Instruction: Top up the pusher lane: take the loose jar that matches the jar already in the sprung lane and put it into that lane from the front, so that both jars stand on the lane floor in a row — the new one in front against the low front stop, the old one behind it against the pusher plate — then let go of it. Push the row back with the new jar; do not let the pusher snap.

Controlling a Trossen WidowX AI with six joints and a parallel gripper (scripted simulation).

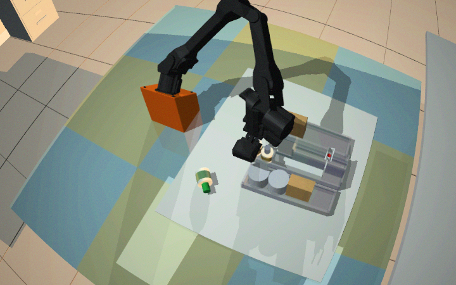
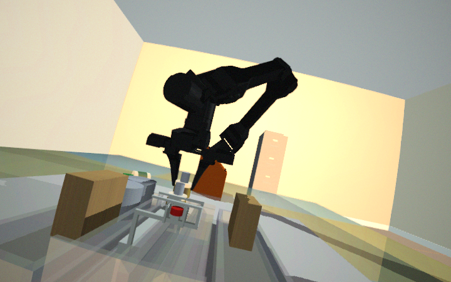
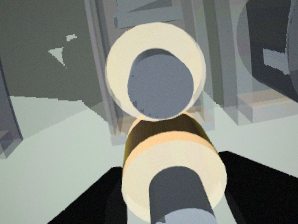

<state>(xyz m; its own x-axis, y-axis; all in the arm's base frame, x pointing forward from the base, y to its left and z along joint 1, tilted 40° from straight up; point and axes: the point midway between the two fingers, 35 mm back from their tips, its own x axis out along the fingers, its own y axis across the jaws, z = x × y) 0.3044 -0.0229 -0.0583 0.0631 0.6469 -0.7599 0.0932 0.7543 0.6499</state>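
My gripper tip is 17 cm short of the sprung lane, 1 cm to the right of it and 3 cm above it. From my gripper tip the other things lie so: red marker 22 cm ahead, 2 cm to the left, 2 cm above.
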